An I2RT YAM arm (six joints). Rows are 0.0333 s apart.
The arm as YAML. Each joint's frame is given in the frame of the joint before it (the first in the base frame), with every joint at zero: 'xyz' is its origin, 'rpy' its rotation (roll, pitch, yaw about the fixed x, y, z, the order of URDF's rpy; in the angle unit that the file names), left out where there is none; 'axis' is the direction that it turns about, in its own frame. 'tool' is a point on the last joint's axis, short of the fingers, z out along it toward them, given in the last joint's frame.
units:
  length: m
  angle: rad
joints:
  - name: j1
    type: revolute
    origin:
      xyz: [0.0, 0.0, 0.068]
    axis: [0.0, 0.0, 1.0]
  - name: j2
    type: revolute
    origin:
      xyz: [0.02, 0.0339, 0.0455]
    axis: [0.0, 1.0, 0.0]
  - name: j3
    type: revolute
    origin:
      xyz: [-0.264, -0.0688, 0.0]
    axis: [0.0, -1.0, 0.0]
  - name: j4
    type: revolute
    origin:
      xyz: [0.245, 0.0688, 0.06]
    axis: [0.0, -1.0, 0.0]
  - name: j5
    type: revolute
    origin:
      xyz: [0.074, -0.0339, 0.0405]
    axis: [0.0, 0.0, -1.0]
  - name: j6
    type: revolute
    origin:
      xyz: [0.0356, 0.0, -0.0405]
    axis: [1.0, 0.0, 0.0]
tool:
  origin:
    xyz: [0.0, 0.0, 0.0]
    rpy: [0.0, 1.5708, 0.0]
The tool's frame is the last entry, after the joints.
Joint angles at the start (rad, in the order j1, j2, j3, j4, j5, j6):
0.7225 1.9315 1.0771 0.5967 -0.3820 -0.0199
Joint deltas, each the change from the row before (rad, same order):
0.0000 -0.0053 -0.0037 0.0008 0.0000 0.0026
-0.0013 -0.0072 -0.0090 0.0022 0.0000 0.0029
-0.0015 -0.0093 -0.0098 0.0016 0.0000 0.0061
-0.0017 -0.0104 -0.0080 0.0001 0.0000 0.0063
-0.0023 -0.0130 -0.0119 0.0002 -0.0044 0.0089
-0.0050 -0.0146 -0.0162 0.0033 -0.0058 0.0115
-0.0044 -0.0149 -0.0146 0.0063 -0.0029 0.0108
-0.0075 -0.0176 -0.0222 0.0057 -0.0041 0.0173
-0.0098 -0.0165 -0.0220 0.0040 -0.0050 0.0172
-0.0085 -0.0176 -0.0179 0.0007 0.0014 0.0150
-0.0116 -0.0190 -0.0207 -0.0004 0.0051 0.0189
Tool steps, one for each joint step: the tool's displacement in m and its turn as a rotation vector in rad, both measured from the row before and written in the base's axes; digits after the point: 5 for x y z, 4 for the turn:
-0.00076 -0.00067 0.00107 0.0027 0.0005 -0.0006
-0.00115 -0.00174 0.00033 0.0015 0.0022 -0.0020
-0.00134 -0.00201 0.00084 0.0033 0.0045 -0.0029
-0.00116 -0.00195 0.00165 0.0044 0.0036 -0.0032
-0.00180 -0.00264 0.00146 0.0055 0.0075 -0.0001
-0.00171 -0.00394 0.00103 0.0071 0.0097 -0.0020
-0.00158 -0.00358 0.00189 0.0095 0.0049 -0.0040
-0.00200 -0.00547 0.00045 0.0090 0.0149 -0.0073
-0.00145 -0.00605 -0.00015 0.0075 0.0169 -0.0087
-0.00128 -0.00540 0.00109 0.0066 0.0125 -0.0132
-0.00097 -0.00674 0.00054 0.0063 0.0172 -0.0207

